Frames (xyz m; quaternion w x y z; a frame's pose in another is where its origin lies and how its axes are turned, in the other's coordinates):
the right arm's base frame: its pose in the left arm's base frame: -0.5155 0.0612 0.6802 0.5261 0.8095 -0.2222 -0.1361
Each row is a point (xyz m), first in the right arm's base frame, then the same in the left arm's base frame.
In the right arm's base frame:
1: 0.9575 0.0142 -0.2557
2: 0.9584 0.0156 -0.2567
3: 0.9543 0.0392 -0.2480
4: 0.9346 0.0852 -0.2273
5: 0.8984 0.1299 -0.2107
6: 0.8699 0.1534 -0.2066
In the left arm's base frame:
1: 0.4250 -0.2230 0.8107
2: 0.4260 -0.2231 0.8124
3: 0.4134 -0.2362 0.8303
4: 0.3770 -0.2586 0.8635
5: 0.3285 -0.2691 0.8970
6: 0.2969 -0.2662 0.9164

